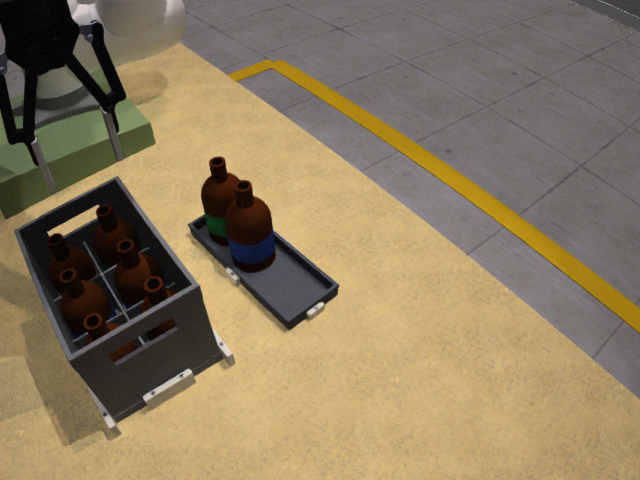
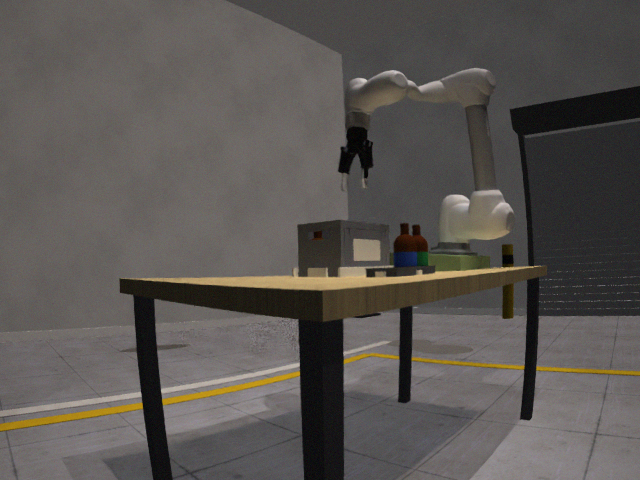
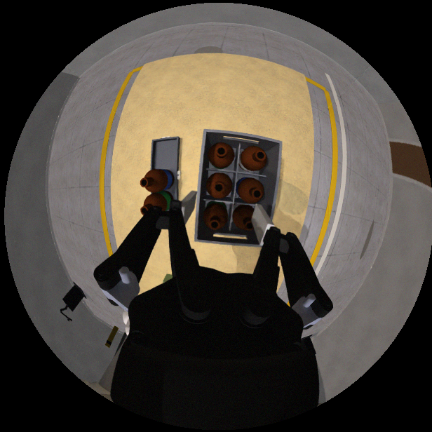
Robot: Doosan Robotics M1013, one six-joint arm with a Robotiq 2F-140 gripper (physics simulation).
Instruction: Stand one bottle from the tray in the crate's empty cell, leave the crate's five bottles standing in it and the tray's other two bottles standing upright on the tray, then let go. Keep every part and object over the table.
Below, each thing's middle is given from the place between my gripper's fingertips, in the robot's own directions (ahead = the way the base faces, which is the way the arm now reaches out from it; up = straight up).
Now: the blue-label bottle (image 1: 248, 220) 210 mm to the left of my hand, 210 mm below it and 10 mm behind it.
